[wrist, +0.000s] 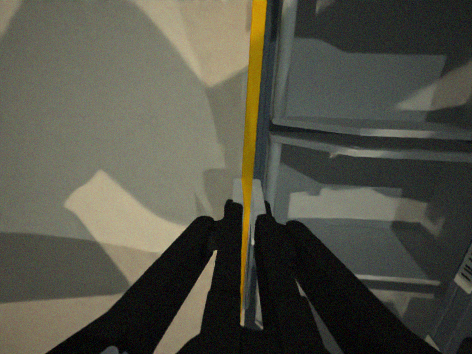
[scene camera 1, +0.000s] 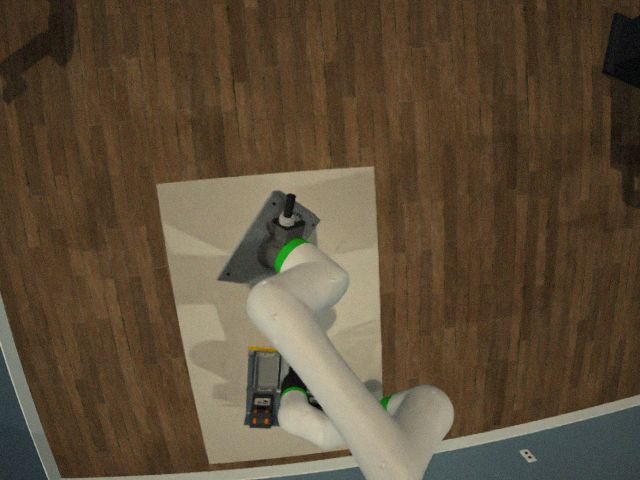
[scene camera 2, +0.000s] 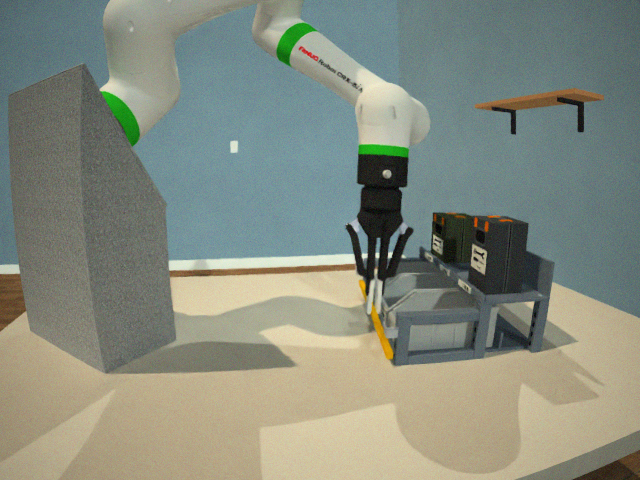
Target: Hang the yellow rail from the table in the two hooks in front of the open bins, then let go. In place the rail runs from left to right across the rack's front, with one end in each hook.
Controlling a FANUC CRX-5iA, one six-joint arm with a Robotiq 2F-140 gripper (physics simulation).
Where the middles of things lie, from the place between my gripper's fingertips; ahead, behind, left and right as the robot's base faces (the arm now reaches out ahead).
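Dark grey box (scene camera 2: 498,243) 14 cm above my hand, 9 cm to the right of it, 21 cm ahead of it. Dark green box (scene camera 2: 451,232) 13 cm above my hand, 14 cm to the left of it, 19 cm ahead of it.
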